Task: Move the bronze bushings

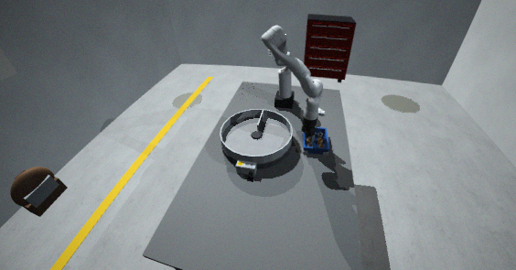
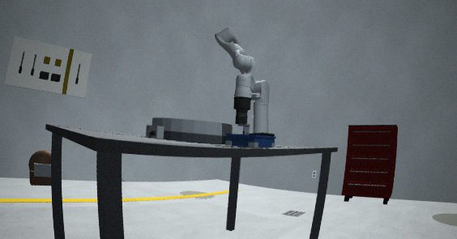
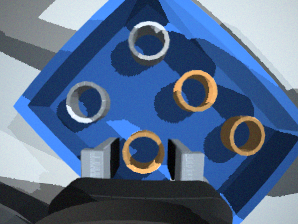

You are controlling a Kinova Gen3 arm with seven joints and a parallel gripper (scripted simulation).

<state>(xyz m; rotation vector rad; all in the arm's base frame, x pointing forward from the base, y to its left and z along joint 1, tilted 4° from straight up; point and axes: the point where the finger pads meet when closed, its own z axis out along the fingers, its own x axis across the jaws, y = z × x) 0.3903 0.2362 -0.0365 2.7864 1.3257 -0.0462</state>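
My gripper is now 30 mm to the right of the blue crate, 30 mm above it and 10 mm past it. From my hand the other things lie so: turntable: 310 mm to the right, 80 mm ahead.
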